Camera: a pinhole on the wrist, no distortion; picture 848 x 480 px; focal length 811.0 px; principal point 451.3 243.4 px. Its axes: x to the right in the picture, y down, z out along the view. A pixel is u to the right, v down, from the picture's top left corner.
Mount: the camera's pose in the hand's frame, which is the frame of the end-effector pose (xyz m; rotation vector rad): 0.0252 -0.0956 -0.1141 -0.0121 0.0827 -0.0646
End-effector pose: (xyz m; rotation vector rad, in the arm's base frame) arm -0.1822 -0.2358 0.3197 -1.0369 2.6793 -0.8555
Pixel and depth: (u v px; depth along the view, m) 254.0 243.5 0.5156
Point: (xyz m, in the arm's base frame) 0.0410 -0.4358 0.0225
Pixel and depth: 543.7 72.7 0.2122
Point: -0.1189 -0.4056 0.3224
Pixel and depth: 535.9 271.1 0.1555
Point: -0.1588 -0.3436 0.3409
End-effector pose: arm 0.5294 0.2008 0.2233 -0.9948 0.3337 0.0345
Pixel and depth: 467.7 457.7 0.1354
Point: 0.5845 0.1801 0.2692
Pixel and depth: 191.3 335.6 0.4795
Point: 0.5518 0.5071 0.4568
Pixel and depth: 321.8 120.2 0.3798
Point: 0.6189 0.3453 0.4790
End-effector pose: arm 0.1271 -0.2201 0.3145 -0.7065 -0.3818 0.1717
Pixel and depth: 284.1 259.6 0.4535
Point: -0.0354 -0.0788 0.5966
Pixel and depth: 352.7 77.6 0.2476
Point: 0.0882 -0.2416 0.5062
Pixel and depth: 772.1 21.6 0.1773
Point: 0.2057 -0.2660 0.4817
